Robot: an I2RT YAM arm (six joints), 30 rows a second.
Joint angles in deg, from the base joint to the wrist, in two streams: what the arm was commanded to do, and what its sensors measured. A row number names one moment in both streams.
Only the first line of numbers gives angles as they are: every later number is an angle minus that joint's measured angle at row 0.
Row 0, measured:
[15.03 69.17 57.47 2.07 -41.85 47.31]
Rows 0 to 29, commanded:
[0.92 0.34 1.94 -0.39 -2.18 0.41]
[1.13 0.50 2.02 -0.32 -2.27 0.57]
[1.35 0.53 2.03 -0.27 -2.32 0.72]
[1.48 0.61 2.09 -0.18 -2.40 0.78]
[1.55 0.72 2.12 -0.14 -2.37 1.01]
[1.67 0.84 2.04 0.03 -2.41 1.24]
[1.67 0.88 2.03 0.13 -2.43 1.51]
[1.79 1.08 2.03 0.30 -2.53 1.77]
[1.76 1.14 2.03 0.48 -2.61 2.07]
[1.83 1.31 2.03 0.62 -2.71 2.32]
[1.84 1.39 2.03 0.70 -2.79 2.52]
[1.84 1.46 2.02 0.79 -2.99 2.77]
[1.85 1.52 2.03 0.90 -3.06 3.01]
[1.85 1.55 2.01 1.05 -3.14 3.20]
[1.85 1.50 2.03 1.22 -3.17 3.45]
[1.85 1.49 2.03 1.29 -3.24 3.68]
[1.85 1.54 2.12 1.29 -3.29 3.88]
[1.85 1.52 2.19 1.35 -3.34 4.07]
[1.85 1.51 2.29 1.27 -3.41 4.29]
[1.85 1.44 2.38 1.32 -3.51 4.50]
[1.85 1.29 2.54 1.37 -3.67 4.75]
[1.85 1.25 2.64 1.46 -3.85 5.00]
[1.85 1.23 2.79 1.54 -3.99 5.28]
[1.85 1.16 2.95 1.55 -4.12 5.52]
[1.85 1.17 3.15 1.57 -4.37 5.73]
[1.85 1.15 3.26 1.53 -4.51 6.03]
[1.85 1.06 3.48 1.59 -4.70 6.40]
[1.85 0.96 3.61 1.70 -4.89 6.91]
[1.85 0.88 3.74 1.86 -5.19 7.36]
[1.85 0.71 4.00 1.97 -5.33 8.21]
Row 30, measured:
[1.57 1.40 2.14 0.91 -3.40 6.56]
